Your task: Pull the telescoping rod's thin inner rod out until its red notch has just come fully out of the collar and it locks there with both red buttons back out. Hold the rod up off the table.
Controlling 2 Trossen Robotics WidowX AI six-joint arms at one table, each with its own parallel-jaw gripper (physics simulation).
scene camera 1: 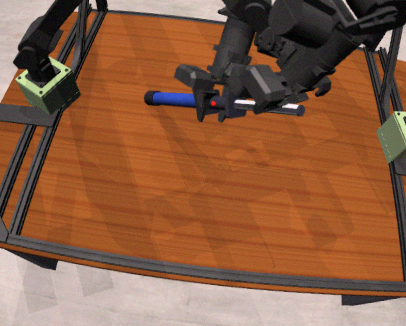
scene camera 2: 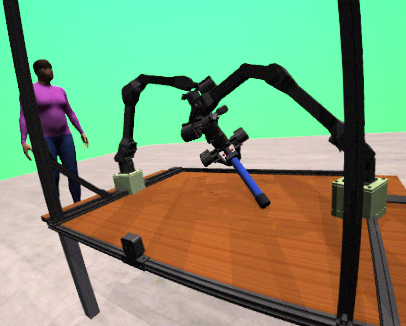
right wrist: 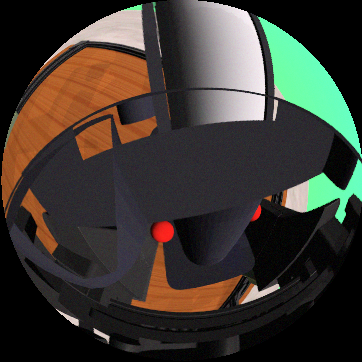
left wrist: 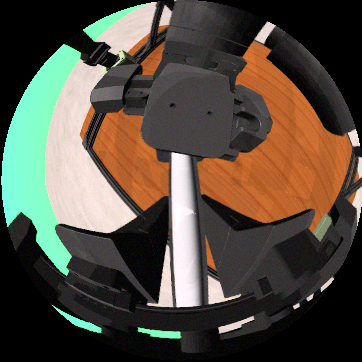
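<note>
The telescoping rod is held up off the table. Its blue outer tube (scene camera 1: 175, 99) (scene camera 2: 246, 176) ends in a black cap (scene camera 1: 150, 97) (scene camera 2: 263, 200). The white inner rod (scene camera 1: 245, 103) (left wrist: 186, 235) (right wrist: 225, 60) extends from the dark collar (right wrist: 215, 240). My left gripper (scene camera 1: 270, 105) (left wrist: 183, 200) is shut on the inner rod. My right gripper (scene camera 1: 209, 104) (right wrist: 205, 215) is shut on the collar. In the right wrist view, one red button (right wrist: 162, 231) stands out at the collar's left, another red button (right wrist: 256, 211) at its right. The red notch does not show.
Both arms are close together above the wooden table (scene camera 1: 165, 200) (scene camera 2: 200, 240). The right gripper's body (left wrist: 187, 110) is close ahead in the left wrist view. A small black box (scene camera 2: 132, 246) sits on the table frame. Dark posts rise around the table.
</note>
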